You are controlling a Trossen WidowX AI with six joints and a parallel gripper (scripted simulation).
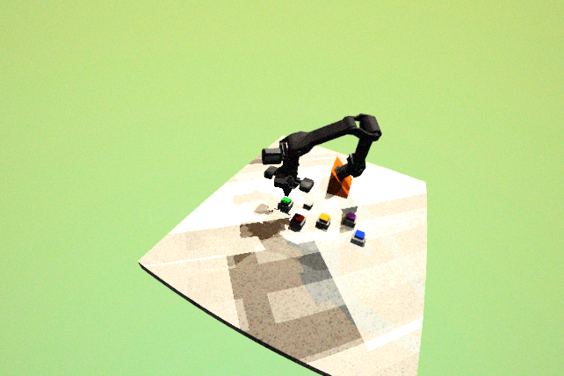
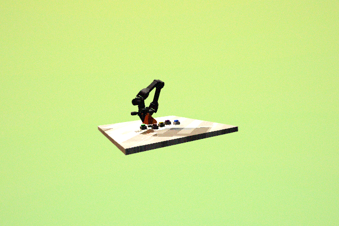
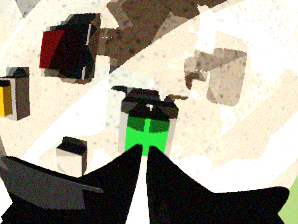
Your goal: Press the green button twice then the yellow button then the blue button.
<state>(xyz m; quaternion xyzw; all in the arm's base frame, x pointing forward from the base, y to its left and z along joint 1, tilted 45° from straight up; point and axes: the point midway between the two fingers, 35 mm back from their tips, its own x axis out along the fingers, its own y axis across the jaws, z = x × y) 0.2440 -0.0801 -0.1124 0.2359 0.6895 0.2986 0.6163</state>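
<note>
My gripper tip is now 3 cm above the green button. Round my gripper tip: yellow button 17 cm to the left, 3 cm below; then purple button 26 cm to the left, 6 cm behind, 3 cm below; then red button 8 cm to the left, 6 cm ahead, 3 cm below.
</note>
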